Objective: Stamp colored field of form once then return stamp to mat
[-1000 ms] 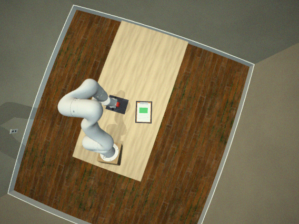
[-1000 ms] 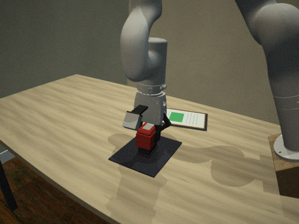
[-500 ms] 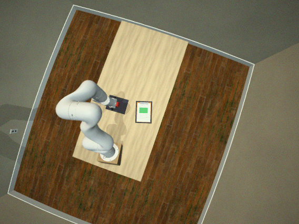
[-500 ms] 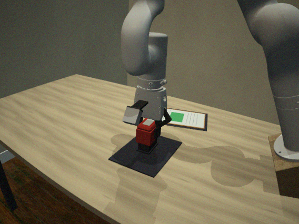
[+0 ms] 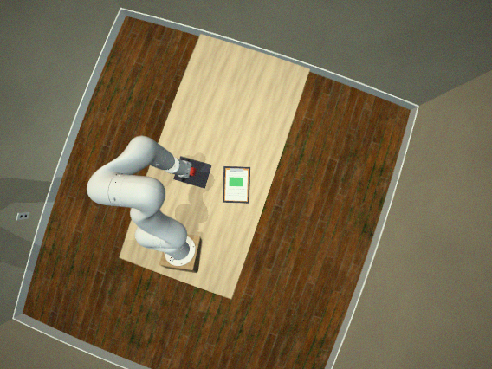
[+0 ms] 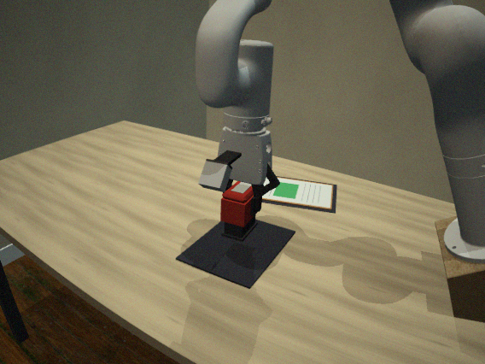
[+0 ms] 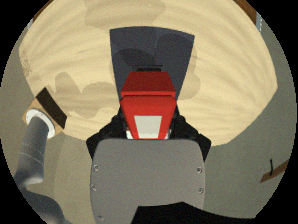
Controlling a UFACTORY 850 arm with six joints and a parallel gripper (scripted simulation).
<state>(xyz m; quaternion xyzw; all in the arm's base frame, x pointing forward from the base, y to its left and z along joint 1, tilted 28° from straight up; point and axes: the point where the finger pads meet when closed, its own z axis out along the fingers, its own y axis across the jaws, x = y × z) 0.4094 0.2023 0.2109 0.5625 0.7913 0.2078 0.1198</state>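
The form lies 290 mm to the right of my hand, 110 mm ahead of it and 100 mm below it. From my hand the other things lie so: mat (100 mm below); then stamp (20 mm below).
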